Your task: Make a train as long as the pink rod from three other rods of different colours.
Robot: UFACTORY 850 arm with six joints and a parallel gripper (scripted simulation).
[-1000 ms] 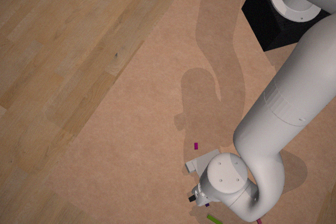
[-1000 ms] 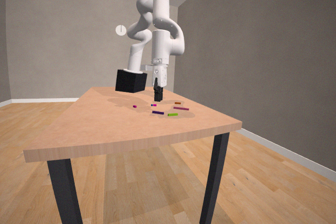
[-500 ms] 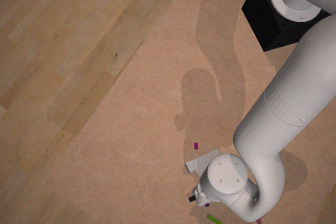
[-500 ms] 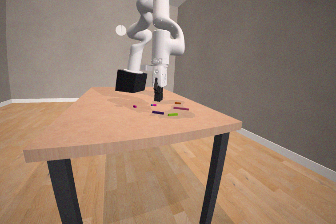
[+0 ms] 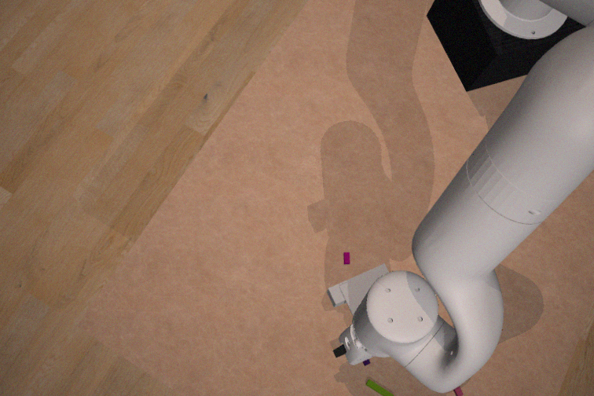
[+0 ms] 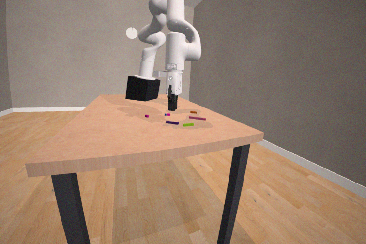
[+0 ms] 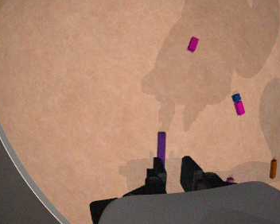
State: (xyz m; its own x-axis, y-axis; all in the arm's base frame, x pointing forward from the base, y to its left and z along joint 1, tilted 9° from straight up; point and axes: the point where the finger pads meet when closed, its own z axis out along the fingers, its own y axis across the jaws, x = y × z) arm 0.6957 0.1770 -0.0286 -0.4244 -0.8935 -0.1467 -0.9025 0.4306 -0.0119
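The purple rod is 8 cm below my hand. The rest, counted from my hand: lime rod: 8 cm below, 7 cm to the left, 3 cm ahead; then blue rod: 14 cm behind, 8 cm below, 2 cm to the right; then pink rod: 14 cm to the left, 8 cm below, 7 cm behind.
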